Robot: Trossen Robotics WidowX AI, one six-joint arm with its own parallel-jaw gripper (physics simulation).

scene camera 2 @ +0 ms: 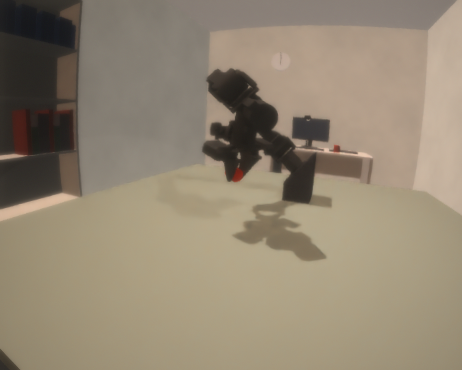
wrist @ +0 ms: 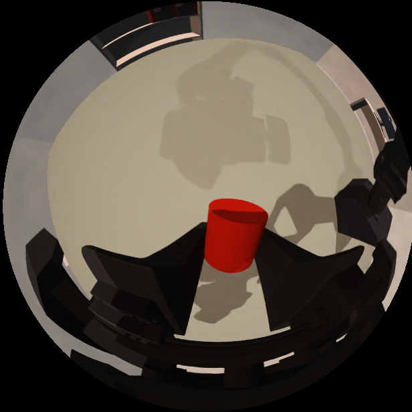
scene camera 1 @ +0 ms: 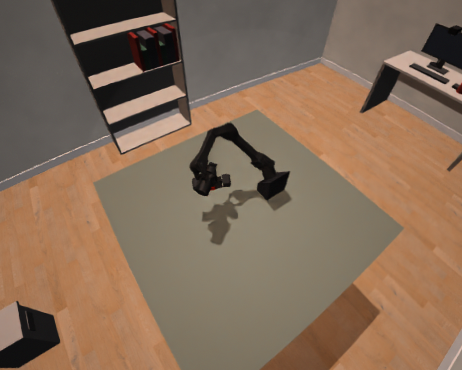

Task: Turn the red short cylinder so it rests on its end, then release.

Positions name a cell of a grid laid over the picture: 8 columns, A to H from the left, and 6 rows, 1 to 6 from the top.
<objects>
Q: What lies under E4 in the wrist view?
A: A red short cylinder.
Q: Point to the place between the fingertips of the gripper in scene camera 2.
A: At E3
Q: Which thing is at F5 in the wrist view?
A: The gripper.
</objects>
